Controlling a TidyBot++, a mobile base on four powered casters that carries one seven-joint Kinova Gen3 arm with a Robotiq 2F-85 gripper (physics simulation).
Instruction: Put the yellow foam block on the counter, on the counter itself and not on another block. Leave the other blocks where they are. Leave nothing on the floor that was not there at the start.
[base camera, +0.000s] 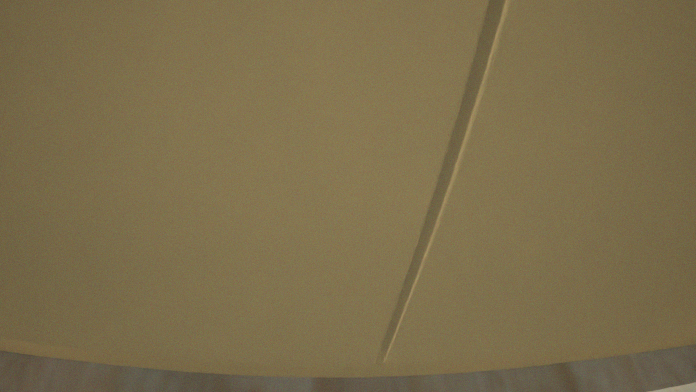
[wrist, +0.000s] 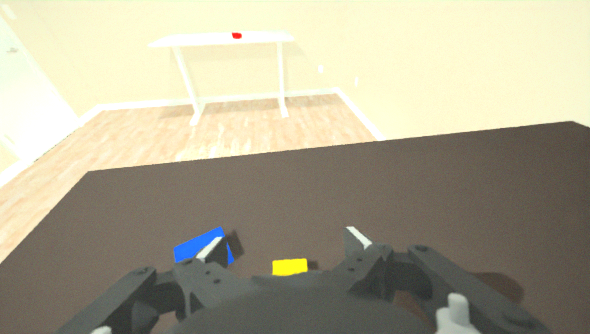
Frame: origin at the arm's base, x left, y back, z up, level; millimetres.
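Seen in the pictures: gripper, fingertip midpoint: (wrist: 286, 244).
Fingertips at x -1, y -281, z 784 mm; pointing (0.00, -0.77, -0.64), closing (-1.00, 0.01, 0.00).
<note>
Offsets run from my fingertips to a thing's middle. Level surfaces: height alone.
The yellow foam block @(dy -52, dx +0, dz -249 mm) (wrist: 290, 267) sits on the dark brown counter @(dz -271 mm) (wrist: 320, 190) in the wrist view, low and near the middle, with its lower part hidden behind the gripper's body. A small shadow lies at its right side, and it is apart from the blue block. My gripper (wrist: 286, 244) is open, with nothing between its fingers; it is above the counter. A blue block @(dy -133, dx +164, dz -249 mm) (wrist: 192, 246) rests on the counter to the left, partly hidden behind the left finger. The yellow block does not show in the base camera view.
A red block (wrist: 237, 35) is on a white table @(dz -231 mm) (wrist: 200, 39) against the far wall. A white door (wrist: 25, 90) is at the left. In the base camera view, a beige panel (base camera: 225, 175) with a slanting seam fills most of the picture, above a strip of floor @(dz -1181 mm) (base camera: 250, 384).
</note>
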